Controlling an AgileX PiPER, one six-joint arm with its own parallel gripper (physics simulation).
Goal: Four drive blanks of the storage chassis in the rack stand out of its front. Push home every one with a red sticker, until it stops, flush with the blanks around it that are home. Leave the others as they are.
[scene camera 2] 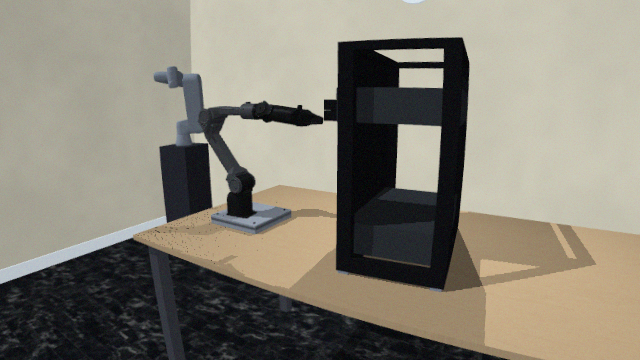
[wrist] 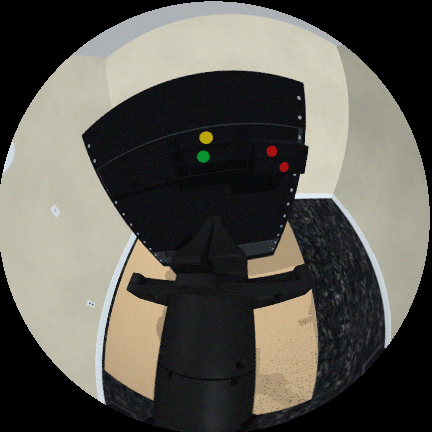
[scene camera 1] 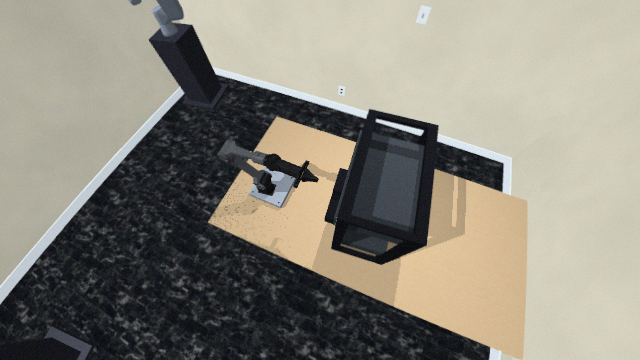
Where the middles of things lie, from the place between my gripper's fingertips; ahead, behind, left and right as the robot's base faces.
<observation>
The yellow-stickered blank (wrist: 233, 133) lies 150 mm ahead of my hand, 80 mm above it and 20 mm to the right of it.
</observation>
